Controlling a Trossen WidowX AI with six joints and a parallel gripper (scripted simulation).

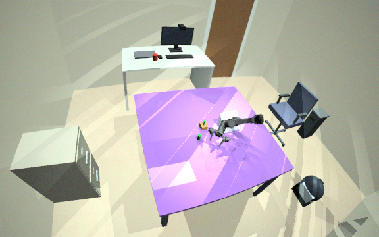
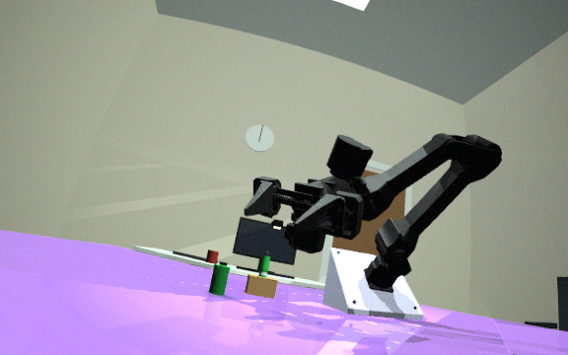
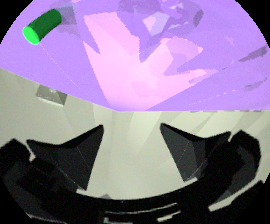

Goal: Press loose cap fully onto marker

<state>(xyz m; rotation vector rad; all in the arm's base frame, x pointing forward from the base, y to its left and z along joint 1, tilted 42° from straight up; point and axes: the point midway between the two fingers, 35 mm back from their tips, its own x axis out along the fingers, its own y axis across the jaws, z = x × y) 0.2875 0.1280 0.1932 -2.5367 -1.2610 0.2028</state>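
Now: the green cap 170 mm to the right of my gripper tip, 100 mm below it and 50 mm ahead of it. From my gripper tip the other things lie so: brown holder block 290 mm to the right, 110 mm below, 40 mm behind.
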